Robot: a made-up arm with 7 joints.
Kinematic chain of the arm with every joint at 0, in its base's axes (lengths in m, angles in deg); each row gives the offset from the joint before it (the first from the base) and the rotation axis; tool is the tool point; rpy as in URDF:
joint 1: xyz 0 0 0.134 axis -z
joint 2: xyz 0 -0.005 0.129 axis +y
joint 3: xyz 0 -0.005 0.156 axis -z
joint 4: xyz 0 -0.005 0.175 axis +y
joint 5: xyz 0 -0.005 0.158 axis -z
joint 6: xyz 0 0 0.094 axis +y
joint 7: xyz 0 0 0.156 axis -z
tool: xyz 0 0 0 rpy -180 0 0
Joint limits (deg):
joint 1: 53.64..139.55
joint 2: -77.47..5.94
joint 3: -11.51..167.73
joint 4: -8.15..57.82
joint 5: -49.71..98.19
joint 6: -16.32..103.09
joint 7: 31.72..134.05
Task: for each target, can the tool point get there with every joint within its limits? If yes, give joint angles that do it. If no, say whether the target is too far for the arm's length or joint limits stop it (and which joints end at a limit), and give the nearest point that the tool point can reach.
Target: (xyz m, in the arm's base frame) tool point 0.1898 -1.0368 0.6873
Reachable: no: too far | nearest point 0.0752 -0.4107 0.7008 | short by 0.637 m
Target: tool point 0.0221 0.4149 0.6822
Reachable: yes | joints 124.14 -28.59 109.78 18.47 9.64 83.49 109.77
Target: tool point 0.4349 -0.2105 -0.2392
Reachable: no: joint limits stop it (at a limit: joint 1, joint 2, joint 3, joint 4) | nearest point 0.3695 0.2320 0.0697 | short by 0.544 m
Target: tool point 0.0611 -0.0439 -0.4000
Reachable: no: joint limits stop it (at a limit: joint 1, joint 2, joint 3, joint 4) | nearest point 0.2903 0.2748 0.0418 | short by 0.591 m
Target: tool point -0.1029 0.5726 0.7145
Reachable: yes | joints 87.45 -53.85 59.28 6.91 9.02 8.07 40.73
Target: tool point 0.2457 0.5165 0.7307
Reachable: yes | joints 116.84 -51.19 18.73 1.54 64.24 -3.34 79.69
